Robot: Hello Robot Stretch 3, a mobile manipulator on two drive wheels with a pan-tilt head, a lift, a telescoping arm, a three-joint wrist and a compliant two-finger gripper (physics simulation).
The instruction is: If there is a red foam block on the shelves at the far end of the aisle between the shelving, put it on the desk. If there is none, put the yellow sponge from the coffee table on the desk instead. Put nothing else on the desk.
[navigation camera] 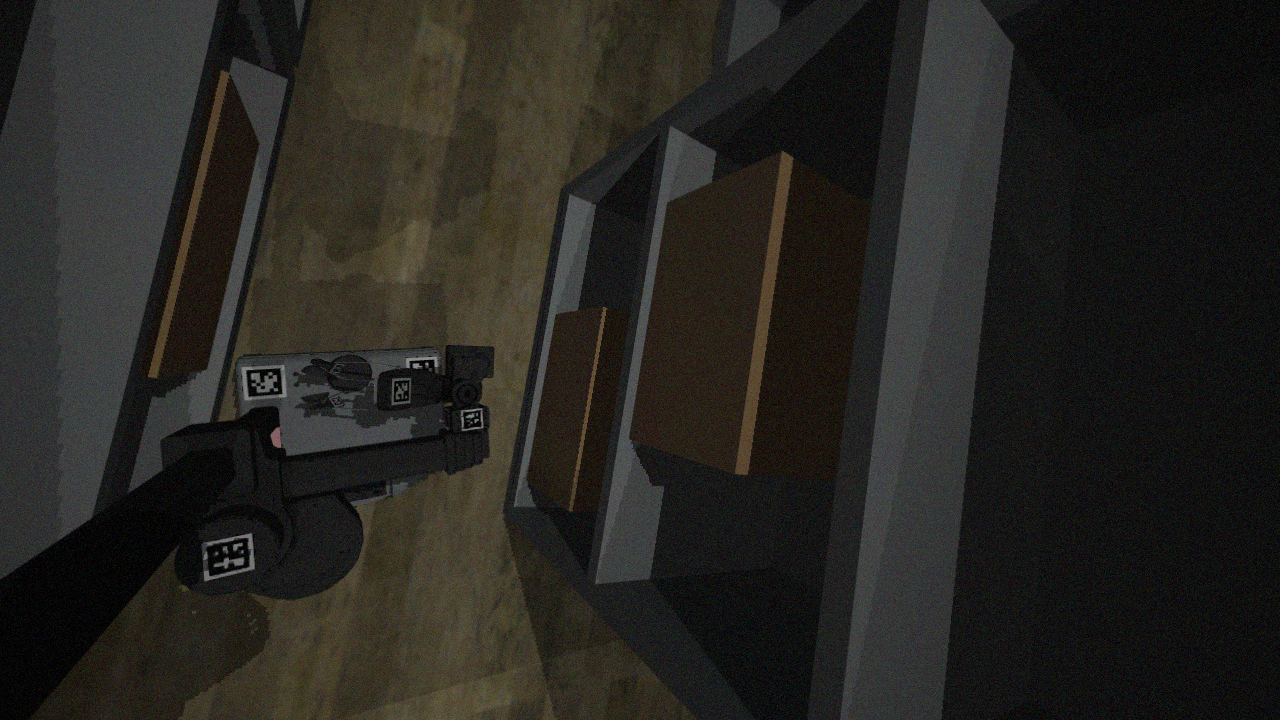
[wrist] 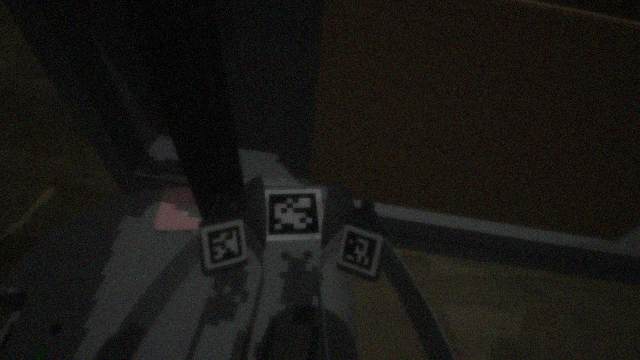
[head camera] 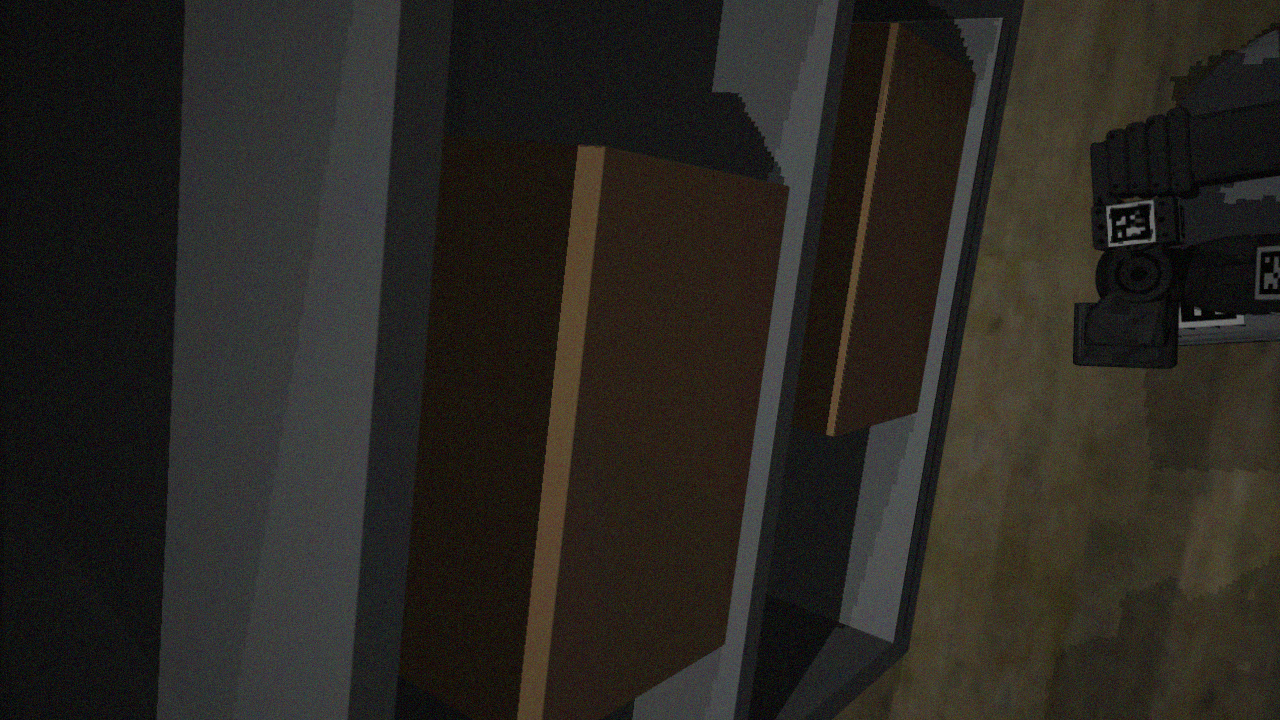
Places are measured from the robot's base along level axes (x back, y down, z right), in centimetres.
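Where they show: gripper, fingertip midpoint: point(navigation camera: 304, 383) point(wrist: 296, 203); robot's base, link origin: point(navigation camera: 349, 372).
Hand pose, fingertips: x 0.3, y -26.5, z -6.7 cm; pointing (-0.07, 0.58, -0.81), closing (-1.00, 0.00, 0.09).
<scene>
Each offset is from my fingertips to the centre of the thing. Level surfaces: height alone.
No red foam block, yellow sponge, coffee table or desk shows in these views. Grey shelving point(head camera: 772, 358) point(navigation camera: 930, 358) stands close beside me, with brown boxes on its levels. My gripper point(navigation camera: 335, 385) point(wrist: 296, 203) is folded back over my base; its two fingers stand apart with no object between them. In the head view, part of the wrist shows at the right edge, while the fingers are out of view. The shelf interiors are very dark, and their deep parts are hard to make out.
A large brown box {dx -5.6, dy -40.4, dz +67.1 cm} point(head camera: 662, 402) point(navigation camera: 707, 313) and a lower one {dx +12.4, dy +5.3, dz +62.8 cm} point(head camera: 913, 250) point(navigation camera: 572, 402) sit on the near shelving. Another shelving unit point(navigation camera: 134, 134) with a brown box {dx -27.8, dy +5.3, dz -24.2 cm} point(navigation camera: 214, 214) stands across the wooden floor {dy +26.5 cm} point(head camera: 1029, 447) point(navigation camera: 402, 223). My base lies between both units.
</scene>
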